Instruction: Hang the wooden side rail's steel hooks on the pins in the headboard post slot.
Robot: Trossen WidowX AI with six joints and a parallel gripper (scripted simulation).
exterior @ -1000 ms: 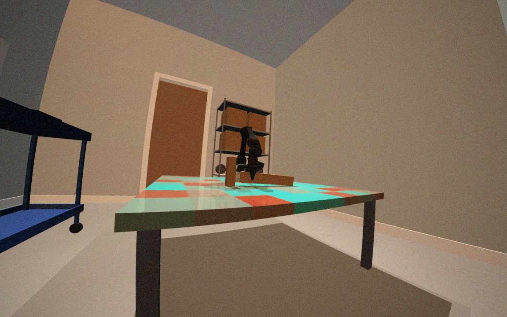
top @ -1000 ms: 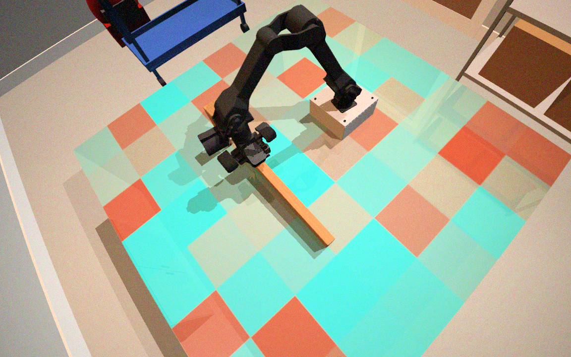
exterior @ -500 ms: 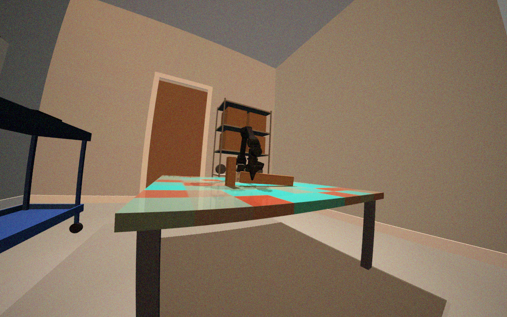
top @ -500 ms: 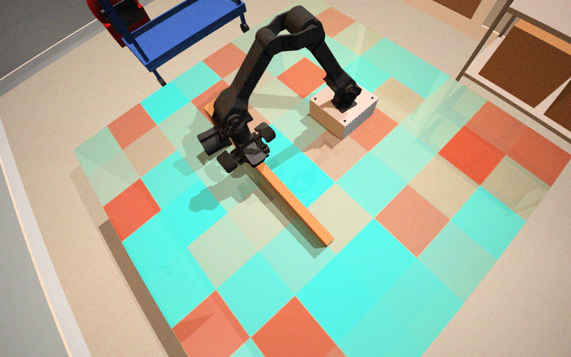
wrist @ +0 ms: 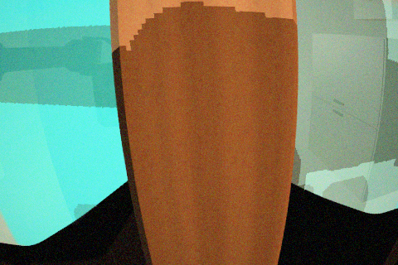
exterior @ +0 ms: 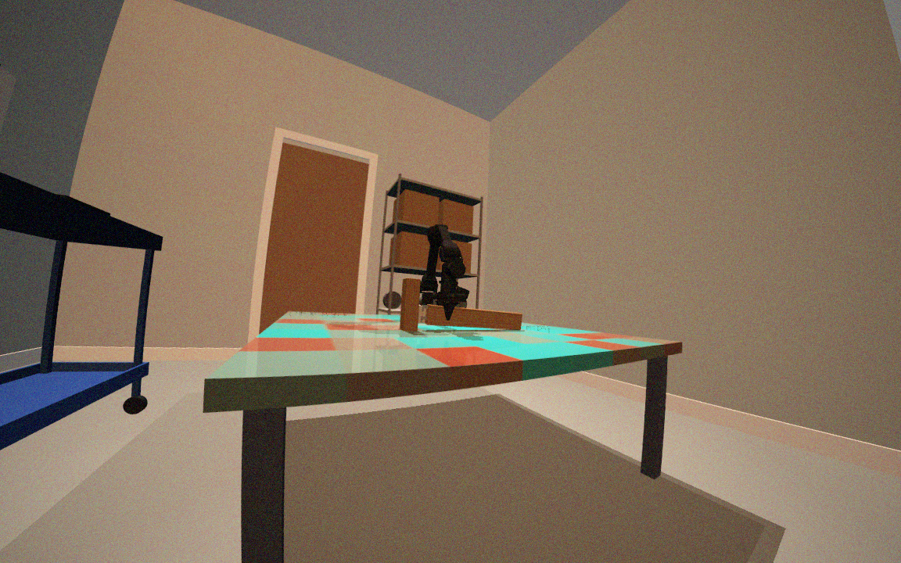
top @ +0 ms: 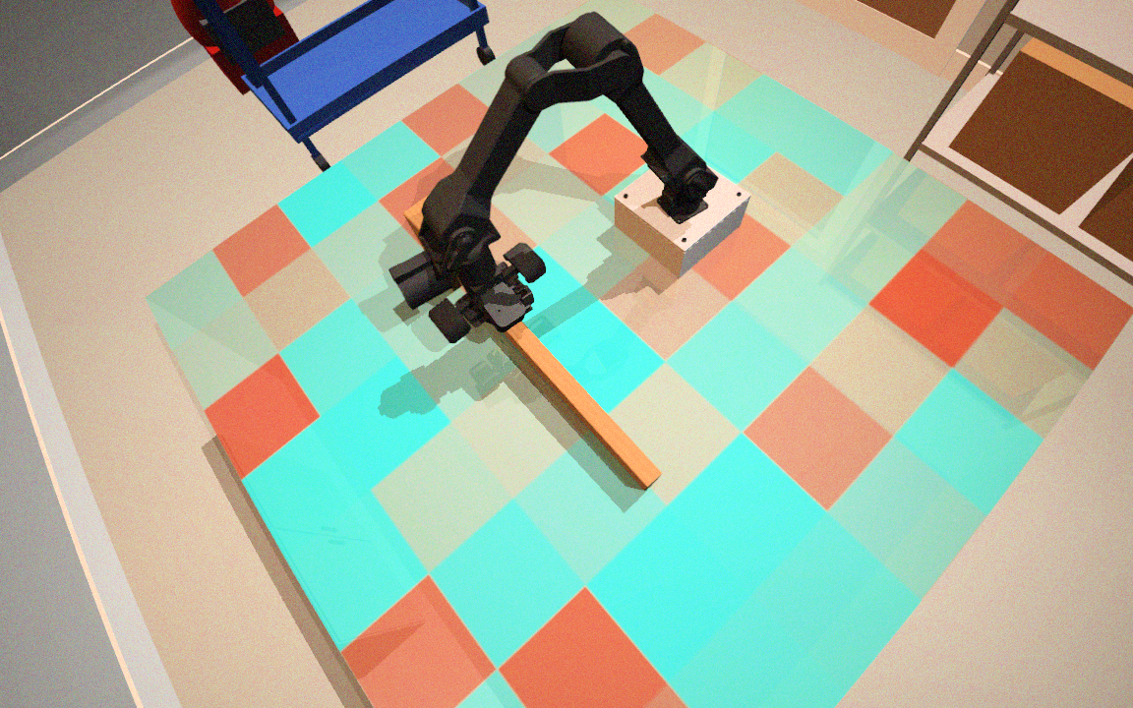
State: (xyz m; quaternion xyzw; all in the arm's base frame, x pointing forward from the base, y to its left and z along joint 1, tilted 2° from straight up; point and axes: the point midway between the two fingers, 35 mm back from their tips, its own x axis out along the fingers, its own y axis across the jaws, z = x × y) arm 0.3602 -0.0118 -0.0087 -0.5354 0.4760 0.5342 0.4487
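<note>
Now: the headboard post 2 cm ahead of my gripper tip, 14 cm to the right of it and 4 cm above it.
</note>
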